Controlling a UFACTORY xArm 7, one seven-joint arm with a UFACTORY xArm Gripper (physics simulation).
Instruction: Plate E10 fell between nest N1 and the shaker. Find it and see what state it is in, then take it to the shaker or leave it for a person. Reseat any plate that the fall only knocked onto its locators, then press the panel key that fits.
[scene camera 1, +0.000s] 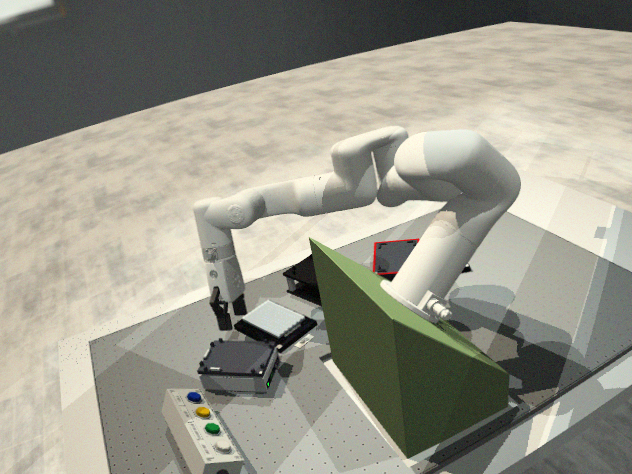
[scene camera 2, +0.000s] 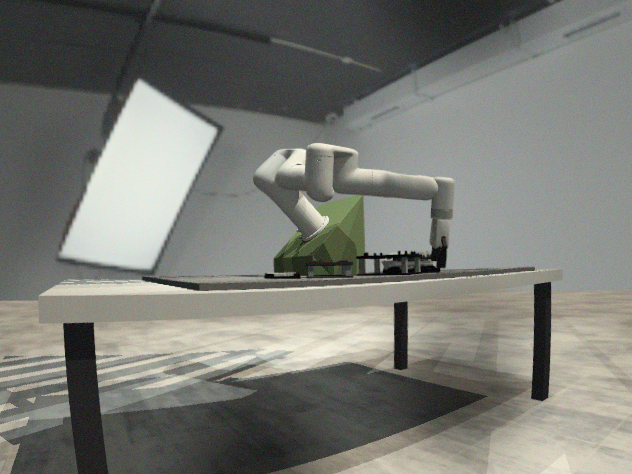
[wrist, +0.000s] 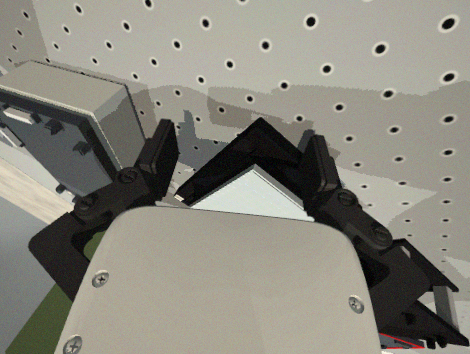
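A pale plate lies on a black nest; its label cannot be read, and whether it is fully seated cannot be told. The shaker is a grey box with a dark, bare top with corner locators and a small green light. The panel has blue, yellow, green and white keys. My gripper is open and empty, pointing down beside the nest. In the wrist view its housing hides much of the plate.
A green pedestal carries the arm. A black raised stand is partly hidden behind it. A red-edged dark pad lies farther back, partly behind the arm. A small white label is beside the nest.
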